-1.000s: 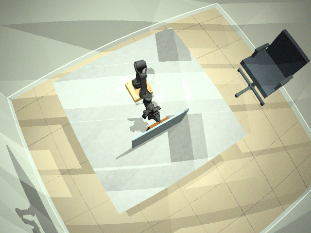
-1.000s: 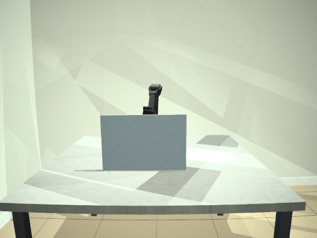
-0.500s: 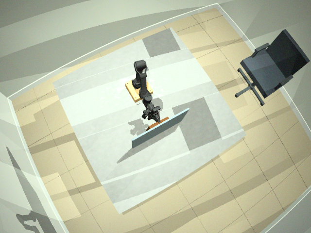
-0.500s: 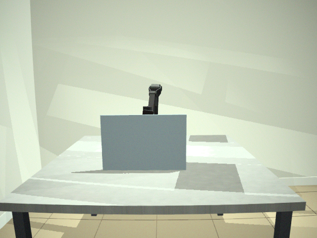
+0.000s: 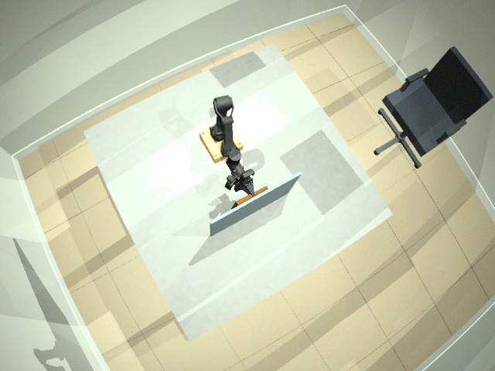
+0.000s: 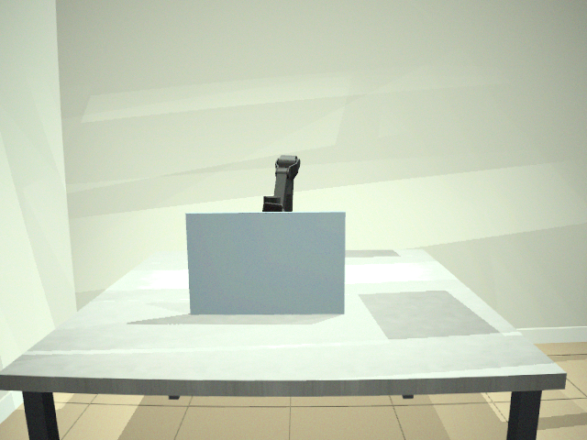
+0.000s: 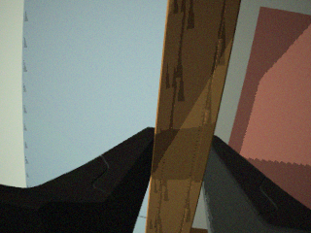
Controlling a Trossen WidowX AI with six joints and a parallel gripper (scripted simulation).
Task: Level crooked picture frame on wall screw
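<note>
My gripper tip is now 1 cm short of the picture frame, 1 cm to the left of it and 5 cm above it. Also, from my gripper tip: wall panel 2 cm ahead, 7 cm below.
</note>
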